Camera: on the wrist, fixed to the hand. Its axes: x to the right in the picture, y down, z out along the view.
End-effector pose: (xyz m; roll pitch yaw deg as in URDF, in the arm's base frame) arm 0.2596 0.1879 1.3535 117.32 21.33 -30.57
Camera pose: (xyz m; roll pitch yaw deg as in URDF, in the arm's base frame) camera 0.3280 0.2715 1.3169 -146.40 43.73 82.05
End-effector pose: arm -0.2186 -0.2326 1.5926 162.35 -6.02 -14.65
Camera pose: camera -0.1726 -0.1461 1.6509 176.89 3.16 75.45
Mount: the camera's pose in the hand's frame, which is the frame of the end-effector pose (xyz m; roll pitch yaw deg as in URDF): 0.0286 -0.0740 -0.0819 2.79 14.52 -90.44
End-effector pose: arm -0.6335 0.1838 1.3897 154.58 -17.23 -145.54
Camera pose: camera -0.5880 0.0913 1.4385 165.45 10.53 -58.39
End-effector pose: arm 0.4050 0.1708 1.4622 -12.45 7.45 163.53
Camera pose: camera 0.4113 0.2627 1.3950 -4.57 2.00 72.84
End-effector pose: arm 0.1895 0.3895 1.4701 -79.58 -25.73 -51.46
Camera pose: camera 0.1164 0.3305 1.5347 52.11 -54.45 175.03
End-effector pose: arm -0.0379 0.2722 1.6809 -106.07 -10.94 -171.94
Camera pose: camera -0.0562 0.3284 1.7784 100.57 -78.53 0.24
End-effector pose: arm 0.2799 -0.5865 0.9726 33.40 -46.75 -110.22
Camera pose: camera 0.2300 -0.6737 0.9187 60.54 30.93 -161.59
